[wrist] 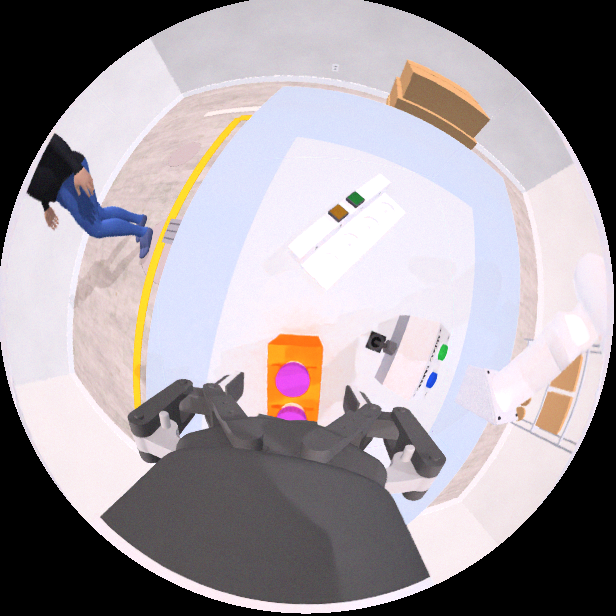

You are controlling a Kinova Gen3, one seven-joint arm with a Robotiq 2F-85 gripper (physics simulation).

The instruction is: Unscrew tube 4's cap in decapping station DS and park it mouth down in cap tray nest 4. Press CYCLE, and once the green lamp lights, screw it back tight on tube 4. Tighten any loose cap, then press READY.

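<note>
In the wrist view my gripper [291,386] is open and empty, its two fingers spread either side of an orange tube rack [293,373]. Two magenta caps show in the rack: one [293,378] between the fingertips below me, another [292,411] partly hidden by the gripper body. I cannot tell which tube is number 4. A white box [414,356] to the right carries a green button [442,352], a blue button [432,379] and a dark knob [376,342]. A long white tray [347,231] lies farther off, beside a brown button [338,212] and a green button [355,198].
The table sits on a pale blue floor area bordered by a yellow line [155,270]. A person in blue [94,206] stands at the left. Cardboard boxes [436,103] are at the far end. A white robot arm segment [540,362] and shelving [560,402] are at the right.
</note>
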